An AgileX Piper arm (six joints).
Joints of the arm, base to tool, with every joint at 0 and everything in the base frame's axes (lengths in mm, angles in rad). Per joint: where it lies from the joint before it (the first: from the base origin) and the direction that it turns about. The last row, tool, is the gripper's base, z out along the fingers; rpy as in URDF.
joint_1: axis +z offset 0 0 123
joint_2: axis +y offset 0 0 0
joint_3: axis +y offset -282.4 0 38.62
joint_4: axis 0.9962 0 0.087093 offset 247.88 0 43.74
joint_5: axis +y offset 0 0 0
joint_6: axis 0.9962 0 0.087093 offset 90.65 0 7.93
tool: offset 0 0 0 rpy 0 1.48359 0
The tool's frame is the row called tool.
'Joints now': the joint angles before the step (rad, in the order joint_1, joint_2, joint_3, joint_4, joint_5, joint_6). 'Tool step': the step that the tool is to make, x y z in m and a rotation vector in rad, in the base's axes. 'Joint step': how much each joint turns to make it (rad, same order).
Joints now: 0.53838 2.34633 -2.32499 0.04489 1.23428 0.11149
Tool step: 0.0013 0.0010 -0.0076 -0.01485 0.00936 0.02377
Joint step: 0.00006 0.01435 0.00079 0.00185 0.00161 -0.02551
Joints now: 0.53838 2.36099 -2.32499 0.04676 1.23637 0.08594
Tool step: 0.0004 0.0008 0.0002 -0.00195 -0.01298 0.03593
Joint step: -0.00013 0.00028 -0.00007 0.00653 -0.00852 -0.03913
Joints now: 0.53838 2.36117 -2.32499 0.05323 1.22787 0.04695
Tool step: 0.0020 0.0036 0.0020 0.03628 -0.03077 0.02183
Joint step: -0.00003 -0.00012 -0.00080 0.02559 -0.04261 -0.02558
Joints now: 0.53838 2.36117 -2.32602 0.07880 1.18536 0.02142
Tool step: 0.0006 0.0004 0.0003 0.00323 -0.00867 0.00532
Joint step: -0.00007 0.00003 0.00012 0.00115 -0.00878 -0.00669
